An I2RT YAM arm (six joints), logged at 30 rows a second.
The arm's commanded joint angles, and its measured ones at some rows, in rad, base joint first. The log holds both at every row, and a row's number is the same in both.
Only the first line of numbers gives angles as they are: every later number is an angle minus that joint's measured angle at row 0.
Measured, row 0:
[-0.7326 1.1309 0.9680 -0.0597 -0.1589 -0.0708]
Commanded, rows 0 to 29:
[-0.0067 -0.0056 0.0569 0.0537 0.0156 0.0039]
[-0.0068 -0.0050 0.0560 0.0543 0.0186 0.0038]
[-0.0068 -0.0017 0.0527 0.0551 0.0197 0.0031]
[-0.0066 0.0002 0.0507 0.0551 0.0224 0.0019]
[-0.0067 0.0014 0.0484 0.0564 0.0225 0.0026]
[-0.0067 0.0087 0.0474 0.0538 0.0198 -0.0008]
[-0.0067 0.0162 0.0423 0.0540 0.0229 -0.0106]
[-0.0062 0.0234 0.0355 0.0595 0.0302 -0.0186]
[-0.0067 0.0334 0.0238 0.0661 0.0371 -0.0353]
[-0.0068 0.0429 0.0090 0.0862 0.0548 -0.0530]
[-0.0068 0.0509 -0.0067 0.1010 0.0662 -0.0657]
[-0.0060 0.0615 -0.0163 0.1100 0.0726 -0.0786]
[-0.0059 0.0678 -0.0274 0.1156 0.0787 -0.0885]
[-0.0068 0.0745 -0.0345 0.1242 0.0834 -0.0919]
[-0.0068 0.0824 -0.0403 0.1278 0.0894 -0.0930]
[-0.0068 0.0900 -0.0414 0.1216 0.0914 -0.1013]
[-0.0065 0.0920 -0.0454 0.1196 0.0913 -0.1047]
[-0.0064 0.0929 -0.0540 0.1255 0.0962 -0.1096]
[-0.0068 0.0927 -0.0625 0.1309 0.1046 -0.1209]
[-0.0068 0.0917 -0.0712 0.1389 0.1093 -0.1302]
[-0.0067 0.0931 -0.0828 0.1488 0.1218 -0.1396]
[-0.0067 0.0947 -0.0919 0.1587 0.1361 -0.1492]
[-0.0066 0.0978 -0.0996 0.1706 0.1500 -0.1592]
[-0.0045 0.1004 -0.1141 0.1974 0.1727 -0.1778]
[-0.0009 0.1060 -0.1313 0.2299 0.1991 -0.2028]
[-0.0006 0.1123 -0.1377 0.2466 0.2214 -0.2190]
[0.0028 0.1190 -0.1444 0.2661 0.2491 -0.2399]
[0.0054 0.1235 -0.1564 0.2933 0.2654 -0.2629]
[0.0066 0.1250 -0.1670 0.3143 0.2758 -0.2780]
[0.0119 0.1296 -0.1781 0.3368 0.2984 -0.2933]
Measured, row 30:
[0.0023 0.1278 -0.1656 0.1793 0.2068 -0.2071]
